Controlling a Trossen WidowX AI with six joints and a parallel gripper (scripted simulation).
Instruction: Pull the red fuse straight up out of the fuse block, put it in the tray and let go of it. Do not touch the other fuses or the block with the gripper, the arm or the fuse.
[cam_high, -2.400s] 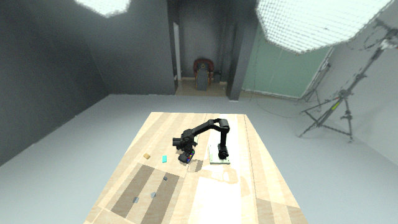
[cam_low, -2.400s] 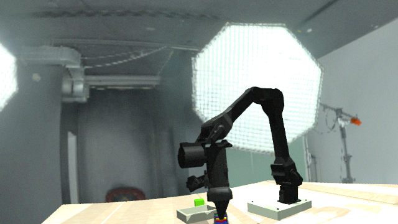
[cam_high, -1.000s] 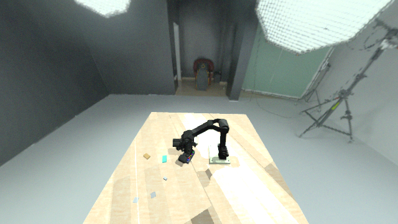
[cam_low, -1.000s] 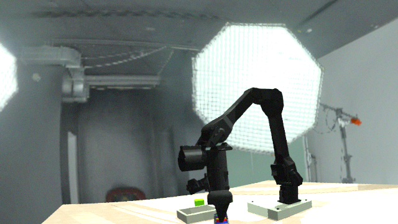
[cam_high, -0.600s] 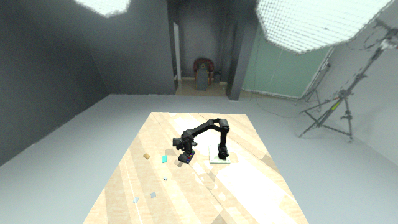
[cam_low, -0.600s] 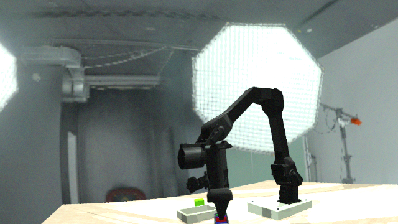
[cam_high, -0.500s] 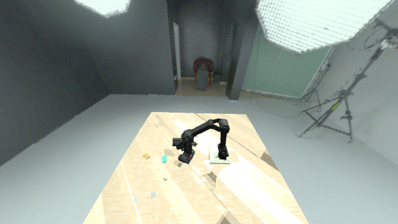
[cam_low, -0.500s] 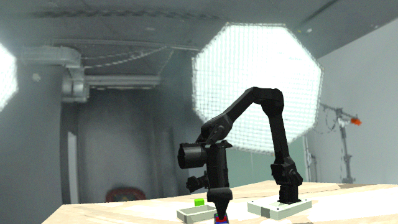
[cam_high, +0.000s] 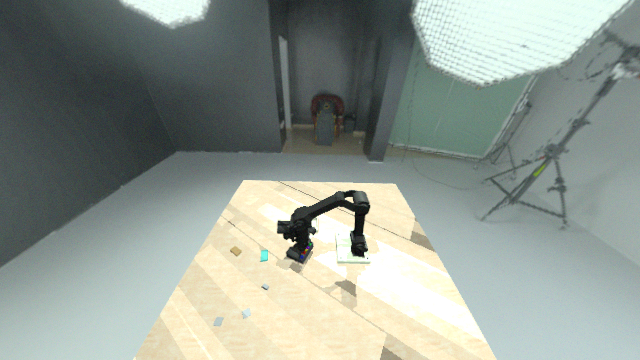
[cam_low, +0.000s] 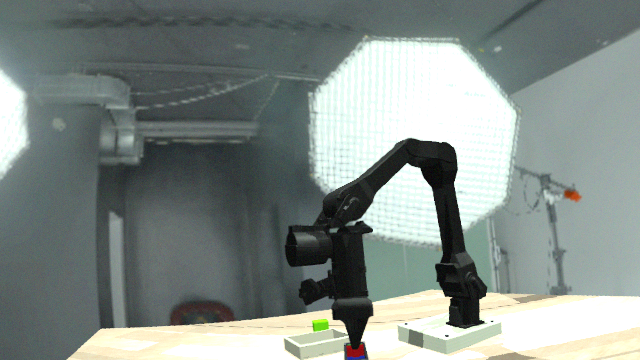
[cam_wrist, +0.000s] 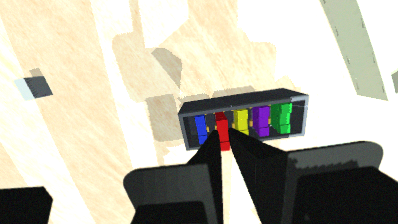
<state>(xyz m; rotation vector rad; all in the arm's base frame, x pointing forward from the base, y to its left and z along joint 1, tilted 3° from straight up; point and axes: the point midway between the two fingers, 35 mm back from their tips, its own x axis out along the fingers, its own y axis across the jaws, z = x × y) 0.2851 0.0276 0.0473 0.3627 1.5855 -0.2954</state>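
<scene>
My gripper tip is 20 cm to the left of the pale tray and 5 cm above it.
</scene>
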